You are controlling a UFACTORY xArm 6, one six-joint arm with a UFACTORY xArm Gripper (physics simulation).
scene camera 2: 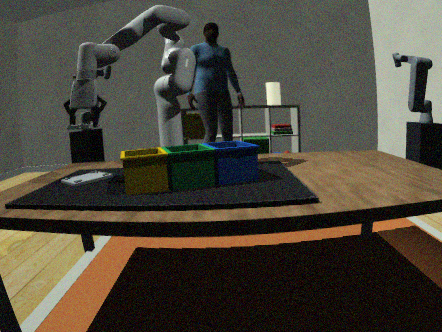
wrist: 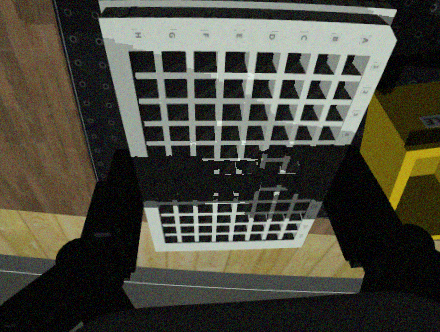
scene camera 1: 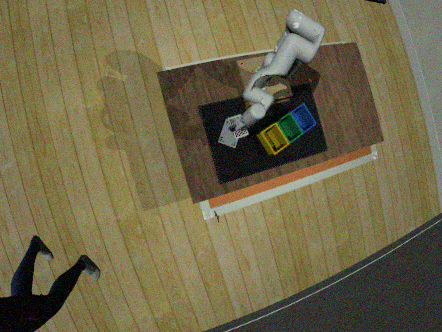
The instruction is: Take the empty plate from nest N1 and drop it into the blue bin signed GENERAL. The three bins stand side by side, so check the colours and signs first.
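Frame: origin at the arm's base, x right, y back, z down, level; metres.
Where they show: gripper, fingertip midpoint: (wrist: 236, 171); arm's base at its link origin: (scene camera 1: 258, 82).
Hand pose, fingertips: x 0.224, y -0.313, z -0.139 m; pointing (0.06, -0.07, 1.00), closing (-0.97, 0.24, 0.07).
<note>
Each offset is from my fingertips to the top centre of the thing. "spot": to the spot under its first point. Level surfaces: height alone.
My gripper (scene camera 1: 239, 127) (scene camera 2: 86, 119) (wrist: 236, 171) is shut on a white gridded plate {dy +0.004, dx +0.001, dz -0.010 m} (scene camera 1: 241, 134) (scene camera 2: 81, 128) (wrist: 242, 36), one finger at each side. In the second scene view the plate hangs well above the table, left of the bins. A pale flat nest {dy -0.006, dx +0.005, dz +0.171 m} (scene camera 1: 228, 139) (scene camera 2: 86, 177) lies on the black mat below; its label cannot be read. The blue bin {spot: dy +0.051, dx -0.545, dz +0.165 m} (scene camera 1: 304, 118) (scene camera 2: 237, 167) is at the right end of the row, beside the green bin {dy -0.017, dx -0.375, dz +0.089 m} (scene camera 1: 289, 127) (scene camera 2: 193, 170). The yellow bin (scene camera 1: 273, 139) (scene camera 2: 146, 174) (wrist: 381, 127) is nearest the nest. Bin signs are unreadable.
The black mat {dz +0.189 m} (scene camera 1: 240, 167) (scene camera 2: 280, 195) lies on the wooden table {dz +0.202 m} (scene camera 1: 350, 95) (scene camera 2: 350, 175). The arm reaches over the table from its back edge. A person (scene camera 2: 212, 65) and a shelf unit (scene camera 2: 299, 127) stand behind it. Another robot arm (scene camera 2: 417, 82) stands at the far right.
</note>
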